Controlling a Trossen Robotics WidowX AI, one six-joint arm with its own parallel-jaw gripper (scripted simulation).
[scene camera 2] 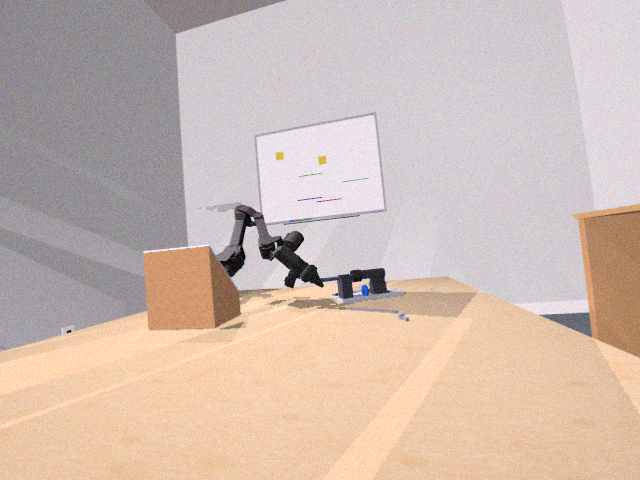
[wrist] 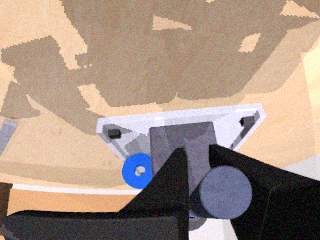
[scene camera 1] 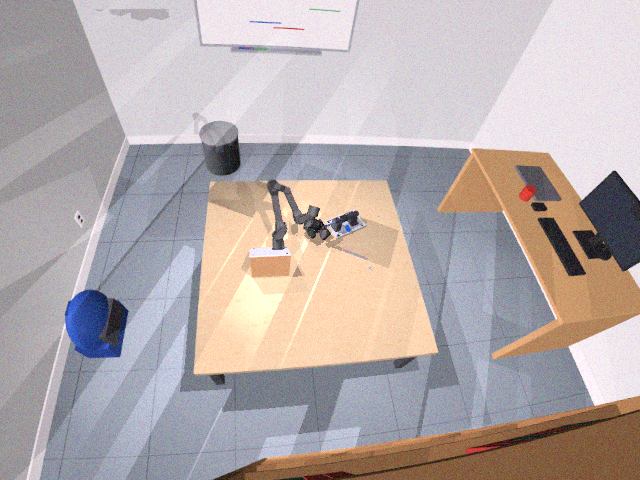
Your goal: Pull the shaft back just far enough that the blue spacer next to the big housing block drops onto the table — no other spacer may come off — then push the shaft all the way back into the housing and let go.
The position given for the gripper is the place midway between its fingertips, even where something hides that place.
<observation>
In view: the gripper (scene camera 2: 322, 286) and a housing block (scene camera 2: 378, 289).
The gripper shows as well in the wrist view (wrist: 196, 154). The housing block also shows in the wrist view (wrist: 158, 134).
</observation>
